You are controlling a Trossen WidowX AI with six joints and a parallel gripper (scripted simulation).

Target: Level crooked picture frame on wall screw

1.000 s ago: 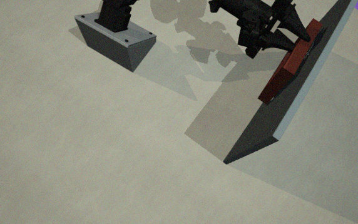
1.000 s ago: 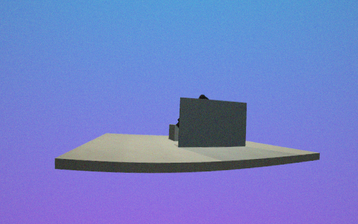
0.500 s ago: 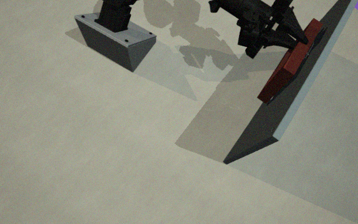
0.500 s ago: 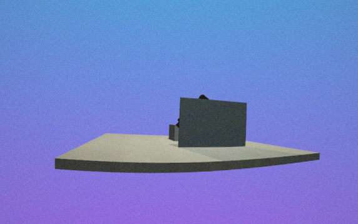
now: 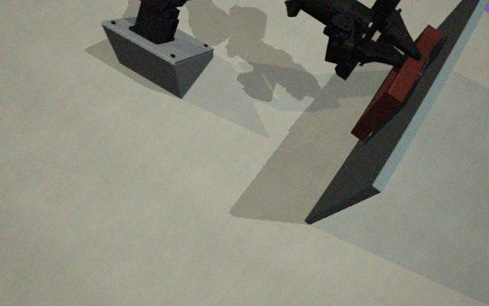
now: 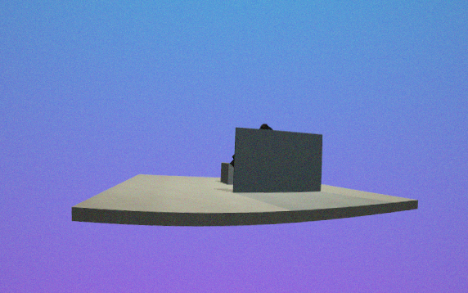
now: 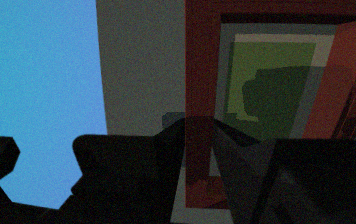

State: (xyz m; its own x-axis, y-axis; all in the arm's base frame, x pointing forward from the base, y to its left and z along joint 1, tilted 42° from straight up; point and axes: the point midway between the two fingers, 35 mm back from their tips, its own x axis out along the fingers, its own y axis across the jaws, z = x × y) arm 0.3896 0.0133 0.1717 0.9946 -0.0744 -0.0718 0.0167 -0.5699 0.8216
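My gripper tip is 5 cm above the picture frame and 1 cm to the left of it. The rest, counted from my gripper tip: wall panel: 6 cm below, 2 cm ahead, 1 cm to the right.
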